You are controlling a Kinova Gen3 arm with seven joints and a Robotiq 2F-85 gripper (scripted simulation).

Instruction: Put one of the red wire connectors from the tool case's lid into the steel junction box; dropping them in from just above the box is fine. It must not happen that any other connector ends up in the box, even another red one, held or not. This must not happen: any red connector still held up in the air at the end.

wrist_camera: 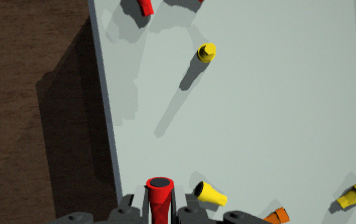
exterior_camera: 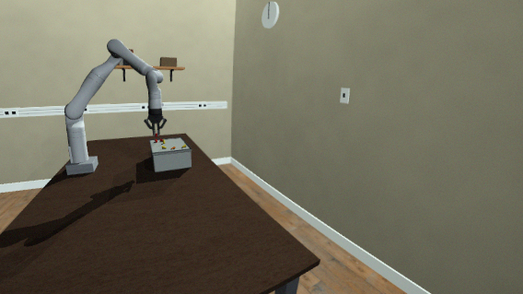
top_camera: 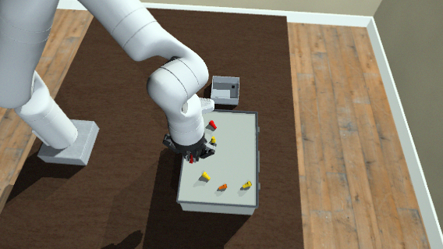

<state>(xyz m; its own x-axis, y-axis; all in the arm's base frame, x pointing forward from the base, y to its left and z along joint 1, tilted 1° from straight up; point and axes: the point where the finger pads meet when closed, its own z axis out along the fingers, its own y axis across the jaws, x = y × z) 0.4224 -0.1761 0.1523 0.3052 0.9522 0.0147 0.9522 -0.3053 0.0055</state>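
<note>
The orange connector is 9 cm below my hand, 8 cm ahead of it and 6 cm to the right of it. From my hand the other things lie so: grey tool case 12 cm below, 8 cm ahead, 4 cm to the left.
</note>
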